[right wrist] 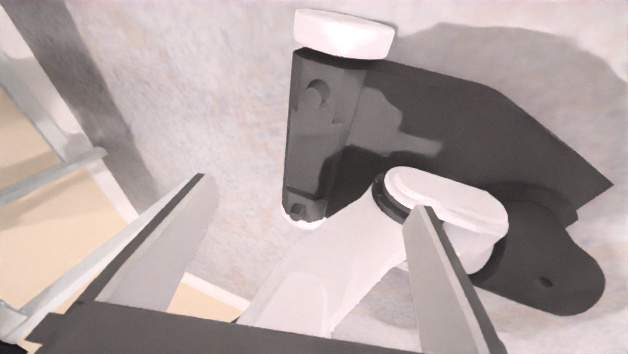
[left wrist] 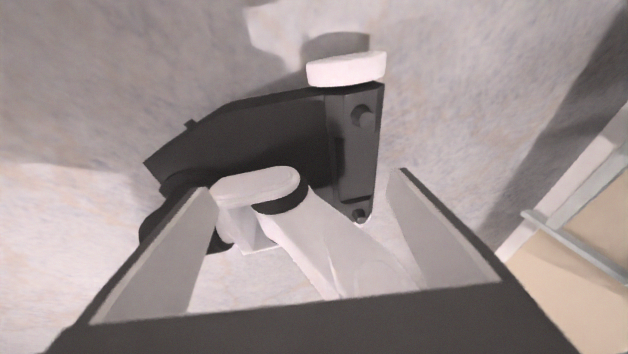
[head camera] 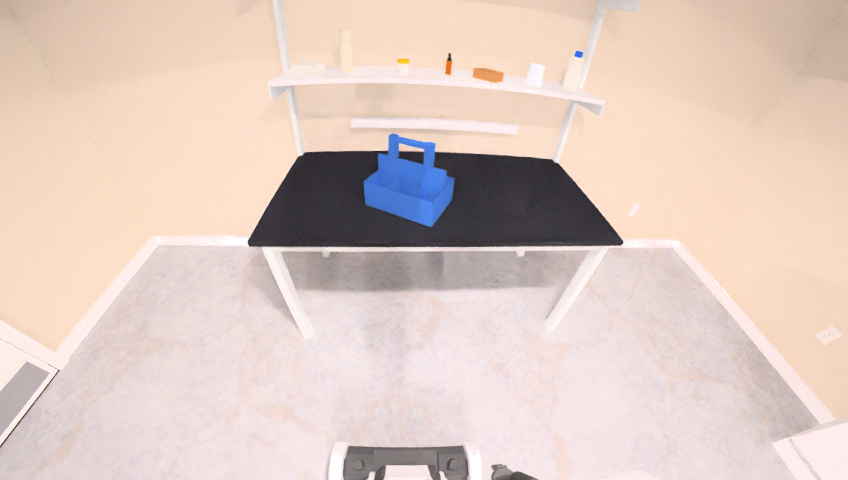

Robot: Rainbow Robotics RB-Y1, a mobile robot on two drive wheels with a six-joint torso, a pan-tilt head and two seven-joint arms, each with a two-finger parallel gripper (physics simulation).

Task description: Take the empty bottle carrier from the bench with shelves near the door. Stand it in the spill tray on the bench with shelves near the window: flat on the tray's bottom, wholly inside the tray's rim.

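Frame: origin at the robot's base, x ahead, y left, z up, level; metres.
Where they show: left gripper, fingertip midpoint: (left wrist: 301,189); right gripper, fingertip midpoint: (right wrist: 311,201).
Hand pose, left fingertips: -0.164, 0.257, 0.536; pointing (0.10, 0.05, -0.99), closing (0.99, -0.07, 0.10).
Observation:
After its pixels a point has its place, as x, y, z.
The blue bottle carrier (head camera: 401,201) {0.779, 0.033, 0.835} stands upright on the black-topped bench (head camera: 511,208) {0.865, -0.438, 0.763}, left of the bench's middle, with its handle up and turned a little to the bench's edge. Its compartments look empty as far as they show. My left gripper (left wrist: 301,189) {-0.164, 0.257, 0.536} is open with nothing between its fingers; the robot's own base and arm show beyond it. My right gripper (right wrist: 311,201) {-0.096, -0.242, 0.543} is open too, with nothing between its fingers. Both are away from the carrier. The spill tray and the bench near the window do not show in these views.
A shelf (head camera: 428,77) {1.139, -0.057, 1.220} with small bottles and boxes runs above the back of the bench, held by uprights (head camera: 295,121) {1.323, 0.611, 0.961}. A white bar (head camera: 434,124) {1.359, -0.116, 0.938} is on the wall below it. Bench legs (head camera: 288,292) {0.642, 0.541, 0.428} stand at both front corners. A white cabinet (head camera: 818,452) {-0.238, -1.994, 0.225} shows at lower right.

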